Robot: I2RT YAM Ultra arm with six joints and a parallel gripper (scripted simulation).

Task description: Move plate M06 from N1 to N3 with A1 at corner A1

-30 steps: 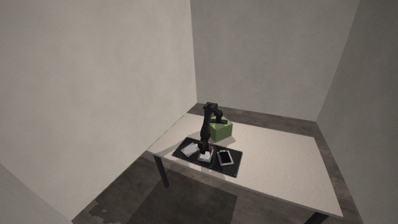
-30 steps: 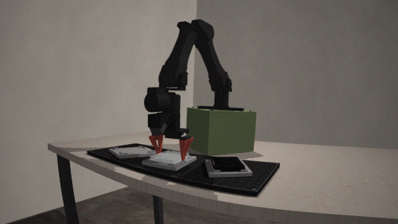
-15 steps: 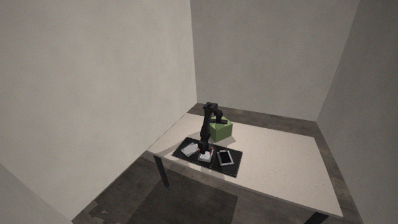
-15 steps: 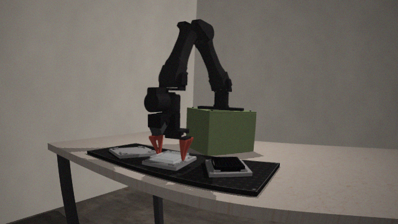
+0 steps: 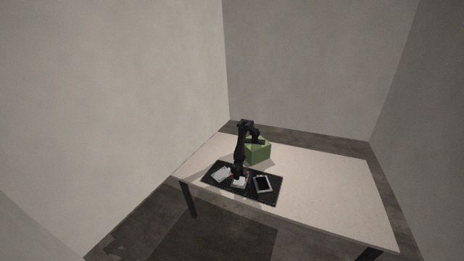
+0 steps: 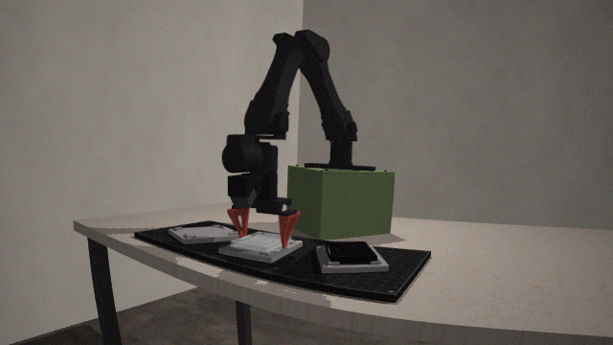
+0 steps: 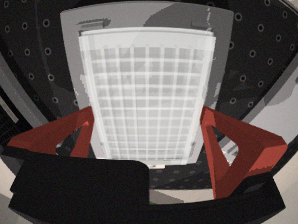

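My hand is right at the white 96-well plate. Round my hand: label (11 cm behind, 12 cm to the right, 2 cm below); black plate (1 cm ahead, 19 cm to the left).
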